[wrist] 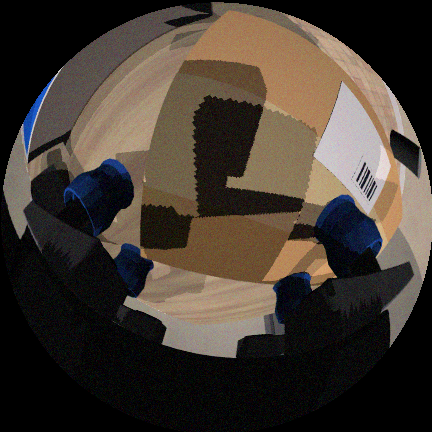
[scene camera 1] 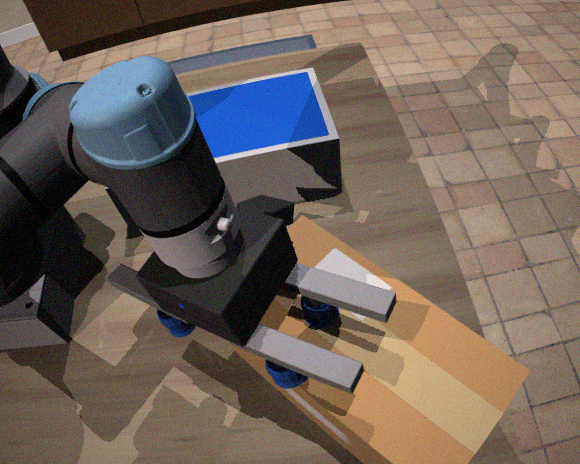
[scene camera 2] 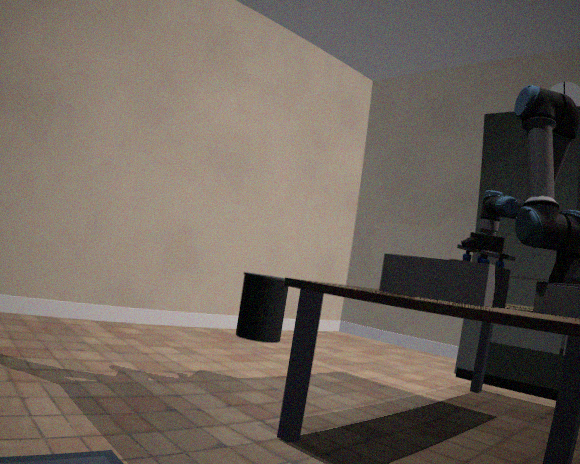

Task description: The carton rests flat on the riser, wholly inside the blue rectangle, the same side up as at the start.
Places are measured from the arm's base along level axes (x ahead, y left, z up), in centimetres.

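Pixels of known places: hand, tool point: [wrist: 217, 248]; arm's base, link origin: [scene camera 1: 4, 266] [scene camera 2: 571, 286].
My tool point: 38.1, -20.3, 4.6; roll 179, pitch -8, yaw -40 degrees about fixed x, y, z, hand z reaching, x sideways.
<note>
Ahead of a thing's pixels: the offset from my tool point to its middle, as dx, dy, dz. Level surfaces: height alone.
The brown carton {+10.7, -5.7, -6.6} [scene camera 1: 426, 368] [wrist: 282, 68] lies flat on the wooden table {dz -14.0} [scene camera 1: 127, 414] [scene camera 2: 403, 299], with its white barcode label {+11.0, +0.9, +0.8} [scene camera 1: 343, 267] [wrist: 350, 141] facing up. It is in front of the grey riser {-0.3, +36.8, -8.0} [scene camera 1: 265, 175] [scene camera 2: 440, 278], not on it. The blue rectangle {-0.3, +36.8, -2.0} [scene camera 1: 261, 110] [wrist: 34, 116] on the riser's top is bare. My suction gripper [scene camera 1: 242, 318] [scene camera 2: 483, 258] [wrist: 217, 245] hangs over the carton's end nearest the riser. Two cups are over the carton and one is over the table beside it; the fourth is hidden in scene camera 1. The cups hold nothing.
A black cylinder [scene camera 2: 261, 306] hangs at the table's far end. The tiled floor [scene camera 1: 472, 138] lies beyond the table's right edge. My arm [scene camera 1: 136, 138] rises at the left of the carton.
</note>
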